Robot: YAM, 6 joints.
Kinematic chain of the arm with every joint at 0, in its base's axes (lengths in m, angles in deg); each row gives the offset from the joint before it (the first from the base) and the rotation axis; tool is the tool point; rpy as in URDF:
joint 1: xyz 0 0 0.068 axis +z
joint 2: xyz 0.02 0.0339 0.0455 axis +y
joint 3: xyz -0.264 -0.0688 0 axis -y
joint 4: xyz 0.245 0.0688 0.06 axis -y
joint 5: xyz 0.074 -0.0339 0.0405 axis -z
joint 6: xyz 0.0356 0 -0.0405 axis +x
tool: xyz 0 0 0 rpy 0 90 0
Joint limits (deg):
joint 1: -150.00..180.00
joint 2: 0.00..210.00
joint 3: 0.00..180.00
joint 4: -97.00..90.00
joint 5: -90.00..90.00
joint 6: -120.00..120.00
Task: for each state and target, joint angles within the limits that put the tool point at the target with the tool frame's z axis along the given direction. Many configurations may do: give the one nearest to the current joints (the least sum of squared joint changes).
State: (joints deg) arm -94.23 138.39 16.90 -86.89 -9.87 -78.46
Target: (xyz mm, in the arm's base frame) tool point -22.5 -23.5 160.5 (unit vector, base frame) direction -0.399 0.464 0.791
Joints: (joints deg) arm -101.71 149.75 1.87 -96.86 29.00 -78.46
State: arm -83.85 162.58 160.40 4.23 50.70 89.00
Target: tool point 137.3 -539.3 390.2 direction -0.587 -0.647 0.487
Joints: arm -72.96 163.06 179.77 30.76 48.65 89.00
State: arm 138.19 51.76 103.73 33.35 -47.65 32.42
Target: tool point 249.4 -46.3 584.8 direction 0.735 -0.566 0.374
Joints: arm 173.32 41.54 113.27 83.10 -28.46 32.42
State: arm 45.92 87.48 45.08 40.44 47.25 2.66
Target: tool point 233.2 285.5 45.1 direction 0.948 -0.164 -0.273
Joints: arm 55.60 127.51 49.90 43.30 61.03 2.66
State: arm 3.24 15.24 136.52 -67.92 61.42 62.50
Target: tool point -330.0 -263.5 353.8 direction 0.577 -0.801 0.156
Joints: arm 33.83 0.11 126.44 -48.38 80.82 62.50
